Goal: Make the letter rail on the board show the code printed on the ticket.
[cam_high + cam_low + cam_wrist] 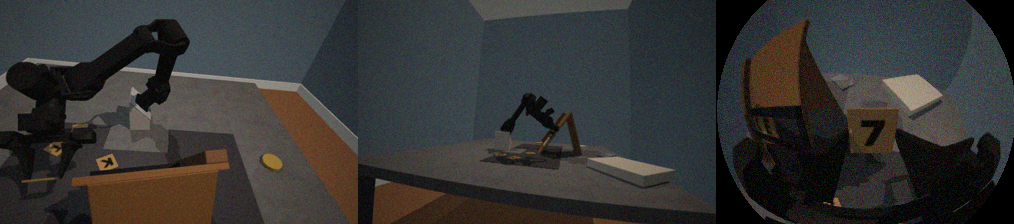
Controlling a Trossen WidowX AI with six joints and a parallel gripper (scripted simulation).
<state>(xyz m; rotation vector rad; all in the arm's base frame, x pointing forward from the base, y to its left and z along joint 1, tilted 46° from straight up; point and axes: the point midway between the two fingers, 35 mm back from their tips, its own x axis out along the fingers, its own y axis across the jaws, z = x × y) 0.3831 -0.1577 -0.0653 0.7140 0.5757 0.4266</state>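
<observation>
My gripper tip is now 180 mm to the right of the ticket, 80 mm past it and 80 mm above it. Also, from my gripper tip: dark mat: 200 mm behind, 160 mm below, 150 mm to the left; tile: 330 mm behind, 160 mm below, 70 mm to the right; long white slab: 320 mm ahead, 190 mm to the right, 140 mm below.
</observation>
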